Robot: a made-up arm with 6 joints. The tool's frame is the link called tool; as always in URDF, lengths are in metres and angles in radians.
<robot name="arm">
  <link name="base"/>
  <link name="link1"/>
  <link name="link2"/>
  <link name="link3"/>
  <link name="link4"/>
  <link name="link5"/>
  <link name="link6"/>
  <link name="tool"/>
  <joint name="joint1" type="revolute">
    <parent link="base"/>
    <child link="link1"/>
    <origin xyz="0 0 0.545" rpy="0 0 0"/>
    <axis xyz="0 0 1"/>
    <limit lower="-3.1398" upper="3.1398"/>
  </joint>
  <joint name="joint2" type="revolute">
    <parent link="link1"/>
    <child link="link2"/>
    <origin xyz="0 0 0" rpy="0 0 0"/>
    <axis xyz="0 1 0"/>
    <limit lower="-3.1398" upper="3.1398"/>
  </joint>
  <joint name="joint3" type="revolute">
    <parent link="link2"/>
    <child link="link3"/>
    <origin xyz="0 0 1.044" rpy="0 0 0"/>
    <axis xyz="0 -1 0"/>
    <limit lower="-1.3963" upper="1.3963"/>
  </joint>
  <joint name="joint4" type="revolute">
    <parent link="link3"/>
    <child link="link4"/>
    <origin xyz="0 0 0" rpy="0 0 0"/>
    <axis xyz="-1 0 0"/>
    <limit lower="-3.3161" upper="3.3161"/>
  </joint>
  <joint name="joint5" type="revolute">
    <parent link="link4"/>
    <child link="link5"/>
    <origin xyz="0.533 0 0" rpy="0 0 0"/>
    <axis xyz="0 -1 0"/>
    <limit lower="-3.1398" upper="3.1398"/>
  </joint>
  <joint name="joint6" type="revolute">
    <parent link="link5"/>
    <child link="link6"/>
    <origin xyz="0 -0.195 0" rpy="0 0 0"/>
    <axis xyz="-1 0 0"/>
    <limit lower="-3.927" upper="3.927"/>
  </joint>
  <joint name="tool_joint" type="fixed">
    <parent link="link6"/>
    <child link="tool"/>
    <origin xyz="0 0 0" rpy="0 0 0"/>
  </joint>
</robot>
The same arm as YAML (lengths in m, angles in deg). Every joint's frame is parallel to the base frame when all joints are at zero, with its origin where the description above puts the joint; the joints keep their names.
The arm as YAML. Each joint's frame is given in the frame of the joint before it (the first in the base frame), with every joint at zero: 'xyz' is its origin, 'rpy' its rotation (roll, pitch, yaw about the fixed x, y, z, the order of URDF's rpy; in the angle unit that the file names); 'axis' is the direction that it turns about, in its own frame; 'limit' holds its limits. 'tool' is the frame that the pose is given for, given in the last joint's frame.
units:
  length: m
  angle: deg
joints:
  - name: joint1
    type: revolute
    origin:
      xyz: [0.0, 0.0, 0.545]
      rpy: [0.0, 0.0, 0.0]
    axis: "+z"
    limit:
      lower: -179.9
      upper: 179.9
  - name: joint2
    type: revolute
    origin:
      xyz: [0.0, 0.0, 0.0]
      rpy: [0.0, 0.0, 0.0]
    axis: "+y"
    limit:
      lower: -179.9
      upper: 179.9
  - name: joint3
    type: revolute
    origin:
      xyz: [0.0, 0.0, 1.044]
      rpy: [0.0, 0.0, 0.0]
    axis: "-y"
    limit:
      lower: -80.0
      upper: 80.0
  - name: joint4
    type: revolute
    origin:
      xyz: [0.0, 0.0, 0.0]
      rpy: [0.0, 0.0, 0.0]
    axis: "-x"
    limit:
      lower: -190.0
      upper: 190.0
  - name: joint5
    type: revolute
    origin:
      xyz: [0.533, 0.0, 0.0]
      rpy: [0.0, 0.0, 0.0]
    axis: "-y"
    limit:
      lower: -179.9
      upper: 179.9
  - name: joint6
    type: revolute
    origin:
      xyz: [0.0, -0.195, 0.0]
      rpy: [0.0, 0.0, 0.0]
    axis: "-x"
    limit:
      lower: -225.0
      upper: 225.0
tool:
  origin:
    xyz: [0.0, 0.0, 0.0]
    rpy: [0.0, 0.0, 0.0]

